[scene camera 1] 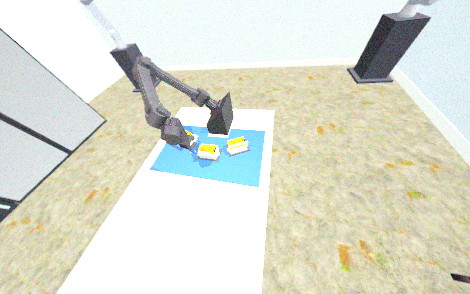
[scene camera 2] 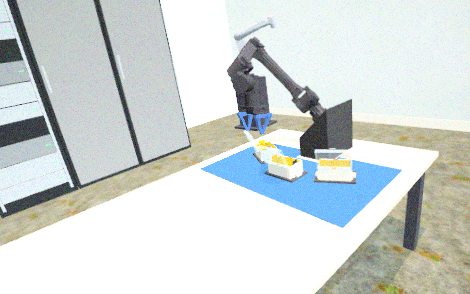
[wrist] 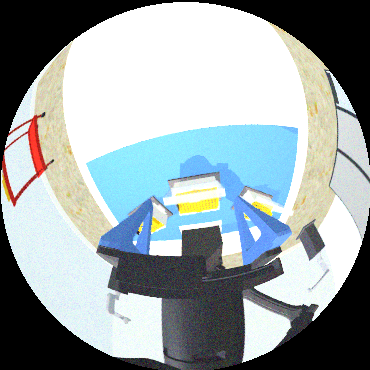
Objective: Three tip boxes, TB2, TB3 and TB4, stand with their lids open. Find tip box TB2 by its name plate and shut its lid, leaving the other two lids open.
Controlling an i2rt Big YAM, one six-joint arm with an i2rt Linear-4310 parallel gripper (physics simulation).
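Where they show: gripper, fingertip midpoint: (scene camera 1: 189, 152) (scene camera 2: 254, 132) (wrist: 193, 201); arm's base at its link origin: (scene camera 1: 216, 108) (scene camera 2: 325, 120) (wrist: 210, 269).
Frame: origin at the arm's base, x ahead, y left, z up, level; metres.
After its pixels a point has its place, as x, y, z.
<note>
TB2 (scene camera 1: 208, 151) @(0.355, 0.001, -0.084) (scene camera 2: 285, 166) (wrist: 199, 204) @(0.325, -0.014, -0.083) is the middle white box with a yellow rack; its clear lid is hard to make out and looks open. TB3 (scene camera 1: 194, 139) (scene camera 2: 266, 151) (wrist: 259, 210) stands on the cabinet side, its lid (scene camera 2: 248, 136) @(0.314, -0.230, -0.005) up. TB4 (scene camera 1: 237, 146) @(0.357, 0.210, -0.014) (scene camera 2: 335, 172) @(0.315, 0.207, -0.100) (wrist: 159, 224) is on the other side, its lid (scene camera 2: 332, 154) @(0.357, 0.219, -0.009) up. The name plates cannot be read. My gripper (scene camera 2: 255, 131) @(0.478, -0.025, 0.086) (wrist: 193, 201) @(0.478, -0.025, 0.086) is open and empty, raised clear of the boxes; in scene camera 1 the arm mostly hides its fingers.
The boxes stand on a blue mat (scene camera 1: 225, 175) @(0.496, 0.135, -0.142) (scene camera 2: 320, 205) @(0.484, 0.237, -0.142) (wrist: 150, 160) @(0.470, 0.093, -0.142) on a white table (scene camera 1: 175, 225) @(0.805, -0.089, -0.145) (scene camera 2: 150, 240) @(0.935, -0.106, -0.145). A black panelled block (scene camera 1: 222, 120) @(0.152, 0.080, 0.010) (scene camera 2: 337, 130) @(0.073, 0.099, -0.018) (wrist: 202, 242) @(0.147, 0.010, -0.066) stands behind the boxes at the arm's base. Grey cabinets (scene camera 2: 80, 90) stand beyond the table.
</note>
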